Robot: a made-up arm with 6 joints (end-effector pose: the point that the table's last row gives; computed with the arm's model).
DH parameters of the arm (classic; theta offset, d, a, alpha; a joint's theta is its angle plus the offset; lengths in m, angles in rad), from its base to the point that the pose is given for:
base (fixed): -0.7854 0 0.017 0
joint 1: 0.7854 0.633 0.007 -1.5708
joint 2: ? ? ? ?
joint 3: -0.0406 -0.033 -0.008 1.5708
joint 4: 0 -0.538 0.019 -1.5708
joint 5: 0 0.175 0.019 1.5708
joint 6: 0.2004 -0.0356 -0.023 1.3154
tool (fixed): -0.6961 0.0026 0 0
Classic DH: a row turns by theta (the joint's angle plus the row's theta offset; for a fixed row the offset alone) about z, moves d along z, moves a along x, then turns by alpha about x.
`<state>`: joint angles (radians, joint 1 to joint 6).
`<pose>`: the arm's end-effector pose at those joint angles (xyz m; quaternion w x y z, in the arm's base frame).
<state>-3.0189 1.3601 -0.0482 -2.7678 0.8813 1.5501</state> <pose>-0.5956 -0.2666 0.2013 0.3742 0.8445 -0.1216 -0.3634</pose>
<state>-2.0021 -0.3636 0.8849 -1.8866 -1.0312 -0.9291</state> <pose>0.0964 -0.1591 1.6547 0.8610 -0.4173 -0.2086 0.2023</pose>
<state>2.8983 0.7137 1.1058 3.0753 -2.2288 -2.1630</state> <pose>-0.8335 -0.0368 1.3333 0.8528 -0.0511 -0.4018 0.3297</pose>
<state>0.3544 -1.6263 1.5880 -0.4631 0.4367 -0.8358</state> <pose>-1.0254 -0.5372 0.6130 0.1218 0.1199 0.9091 0.3799</pose>
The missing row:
joint 2: 1.5302 0 -0.5915 3.1416
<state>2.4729 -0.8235 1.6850 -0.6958 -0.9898 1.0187</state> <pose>0.6734 -0.4728 1.4469 0.4841 -0.2023 -0.8497 0.0528</pose>
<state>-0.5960 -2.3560 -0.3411 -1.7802 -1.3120 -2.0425</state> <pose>-0.2974 0.3567 0.7467 0.4612 -0.0425 -0.2109 0.8608</pose>
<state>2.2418 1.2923 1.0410 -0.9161 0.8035 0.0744</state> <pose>-0.6023 0.8817 0.5638 0.2786 -0.3366 -0.3715 0.8192</pose>
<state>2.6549 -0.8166 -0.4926 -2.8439 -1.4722 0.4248</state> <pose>-0.1416 -0.1585 1.2041 0.4911 -0.7024 0.2827 -0.4308</pose>
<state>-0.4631 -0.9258 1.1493 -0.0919 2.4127 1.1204</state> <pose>-0.7044 0.2117 1.4217 0.1305 0.3551 -0.3888 -0.8401</pose>
